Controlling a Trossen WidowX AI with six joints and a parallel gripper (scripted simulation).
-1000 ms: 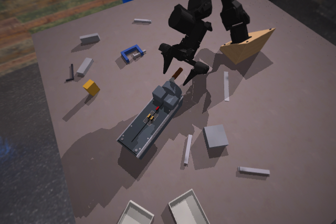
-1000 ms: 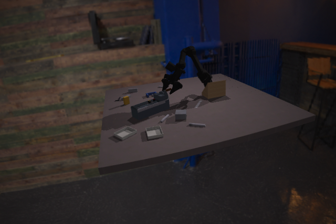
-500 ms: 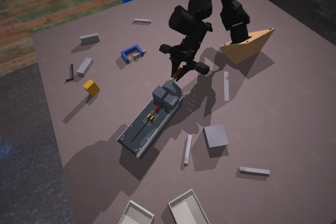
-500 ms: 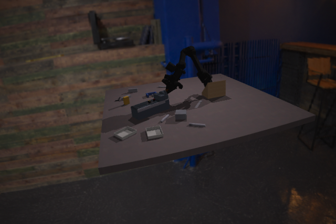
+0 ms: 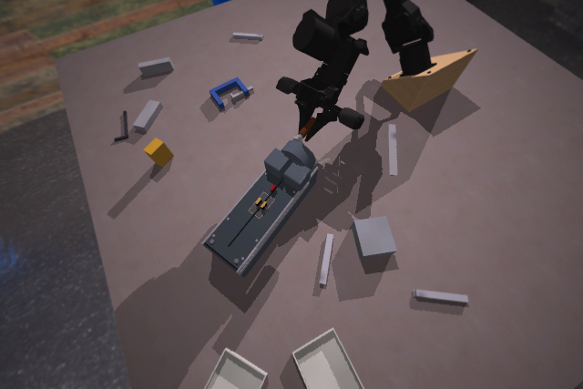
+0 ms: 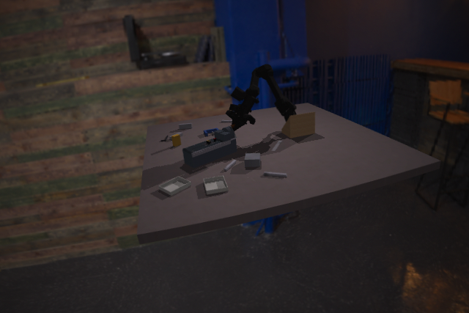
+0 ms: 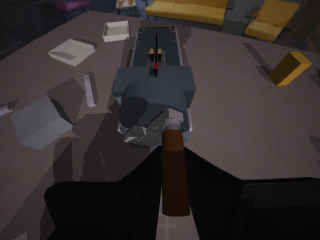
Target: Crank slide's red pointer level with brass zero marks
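My gripper tip is 110 mm short of the red pointer, 60 mm to the right of it and 10 mm above it. The rest, counted from my gripper tip: grey block 240 mm to the left, 70 mm below, 20 mm behind; blue clamp 290 mm to the right, 80 mm below, 50 mm ahead; brown crank handle 20 mm behind, 20 mm above, 10 mm to the right.
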